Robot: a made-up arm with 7 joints.
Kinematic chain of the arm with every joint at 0, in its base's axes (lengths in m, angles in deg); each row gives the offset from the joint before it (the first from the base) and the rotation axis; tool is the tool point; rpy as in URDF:
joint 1: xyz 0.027 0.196 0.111 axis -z
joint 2: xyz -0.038 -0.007 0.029 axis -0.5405 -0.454 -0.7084
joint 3: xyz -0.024 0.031 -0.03 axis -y
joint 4: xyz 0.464 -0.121 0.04 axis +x
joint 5: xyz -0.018 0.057 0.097 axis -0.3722 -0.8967 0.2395
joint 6: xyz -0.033 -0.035 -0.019 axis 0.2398 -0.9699 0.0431
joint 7: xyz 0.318 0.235 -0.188 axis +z
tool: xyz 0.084 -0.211 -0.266 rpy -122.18 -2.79 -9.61
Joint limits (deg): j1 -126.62..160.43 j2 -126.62..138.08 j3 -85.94..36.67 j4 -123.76..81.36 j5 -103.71..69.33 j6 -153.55..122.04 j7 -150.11..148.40
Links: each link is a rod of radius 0.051 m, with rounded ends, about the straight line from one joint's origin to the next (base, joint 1, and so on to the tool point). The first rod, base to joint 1, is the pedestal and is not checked.
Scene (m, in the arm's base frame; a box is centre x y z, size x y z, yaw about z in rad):
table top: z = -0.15
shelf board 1: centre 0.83 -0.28 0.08 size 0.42 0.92 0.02 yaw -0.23
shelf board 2: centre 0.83 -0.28 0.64 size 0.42 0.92 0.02 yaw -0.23
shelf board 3: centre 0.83 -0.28 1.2 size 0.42 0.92 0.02 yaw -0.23
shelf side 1: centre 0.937 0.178 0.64 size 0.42 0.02 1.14 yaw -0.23
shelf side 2: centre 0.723 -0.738 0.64 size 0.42 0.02 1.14 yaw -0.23
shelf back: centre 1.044 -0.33 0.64 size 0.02 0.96 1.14 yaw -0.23
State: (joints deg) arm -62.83 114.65 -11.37 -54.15 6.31 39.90 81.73
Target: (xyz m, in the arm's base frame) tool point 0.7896 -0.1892 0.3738
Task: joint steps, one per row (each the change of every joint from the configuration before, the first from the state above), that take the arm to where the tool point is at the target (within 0.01 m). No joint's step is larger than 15 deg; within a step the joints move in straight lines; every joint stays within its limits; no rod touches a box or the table.
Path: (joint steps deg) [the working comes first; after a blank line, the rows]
Joints at the target: -34.32 124.13 -20.83 -75.48 45.21 73.62 87.85
Straight joint move there: touches shelf board 2.

1: 7.06 7.81 11.93 -9.09 11.91 8.25 -0.41
2: 7.05 7.81 11.93 -9.08 11.91 8.24 -0.41
3: 7.06 7.81 11.93 -9.09 11.91 8.25 -0.42
4: 3.29 0.00 3.94 1.05 9.10 11.29 -0.91
5: 3.29 0.00 3.94 1.05 9.09 11.29 -0.91
6: 3.30 0.00 3.95 1.05 9.10 11.29 -0.91
7: -0.64 -3.49 -14.27 0.70 -6.03 -6.22 2.52
8: -0.63 -3.49 -14.27 0.69 -6.03 -6.23 2.53
9: -0.64 -3.49 -14.27 0.69 -6.03 -6.22 2.52
10: -0.63 -3.48 -14.27 0.70 -6.03 -6.22 2.52

